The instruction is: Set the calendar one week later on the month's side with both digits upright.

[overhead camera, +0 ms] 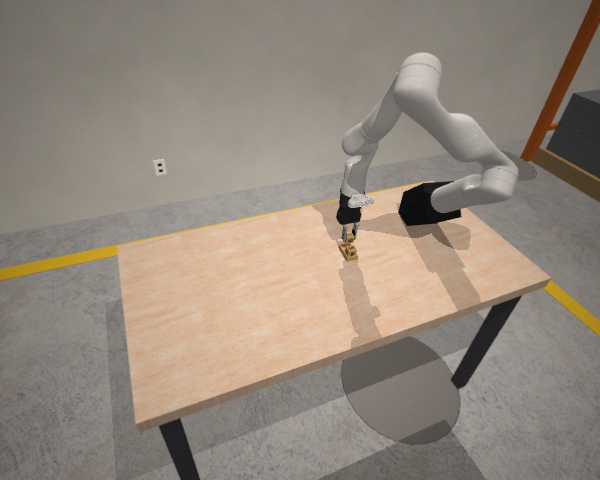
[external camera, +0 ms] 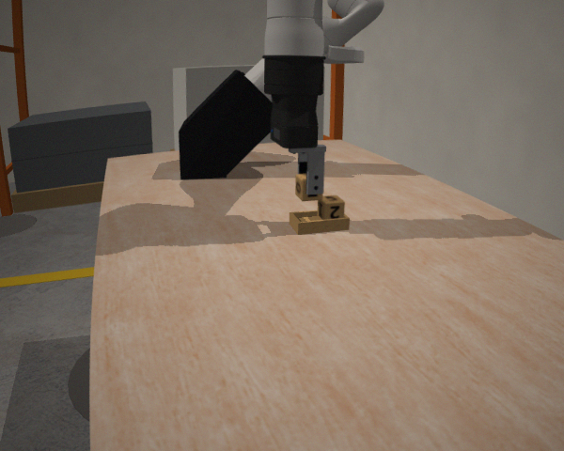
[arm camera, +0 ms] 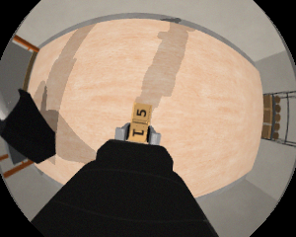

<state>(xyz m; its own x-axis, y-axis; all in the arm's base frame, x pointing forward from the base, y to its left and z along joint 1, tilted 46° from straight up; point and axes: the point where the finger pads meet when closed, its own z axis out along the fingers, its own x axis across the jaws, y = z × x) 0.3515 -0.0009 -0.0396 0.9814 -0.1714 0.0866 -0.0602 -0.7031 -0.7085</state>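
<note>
Right now the wooden tray is 6 cm below my hand and 1 cm to the left of it.
</note>
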